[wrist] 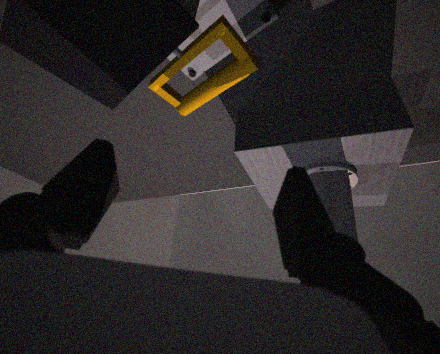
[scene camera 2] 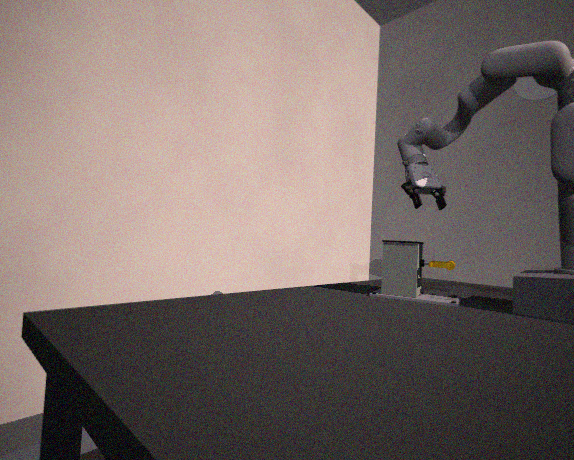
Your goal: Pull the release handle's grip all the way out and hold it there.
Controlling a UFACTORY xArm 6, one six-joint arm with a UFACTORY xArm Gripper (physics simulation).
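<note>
The release handle's yellow grip [scene camera 2: 442,265] [wrist: 220,90] sticks out sideways to the right from an upright light grey housing [scene camera 2: 400,267] in the scene view, with a short dark stem between them. In the wrist view the grip shows as a tilted rectangular frame at the upper middle. My gripper [scene camera 2: 430,206] [wrist: 199,177] is open, with nothing between its fingers. It hangs well above the housing and the grip, touching neither. In the wrist view the grip lies beyond the fingertips.
The housing stands on a pale baseplate [scene camera 2: 440,299] at the far side of the dark table [scene camera 2: 300,375]. The robot's pedestal [scene camera 2: 545,297] stands to the right of it. In the wrist view, dark blocks [wrist: 125,35] [wrist: 320,100] show at both sides of the grip.
</note>
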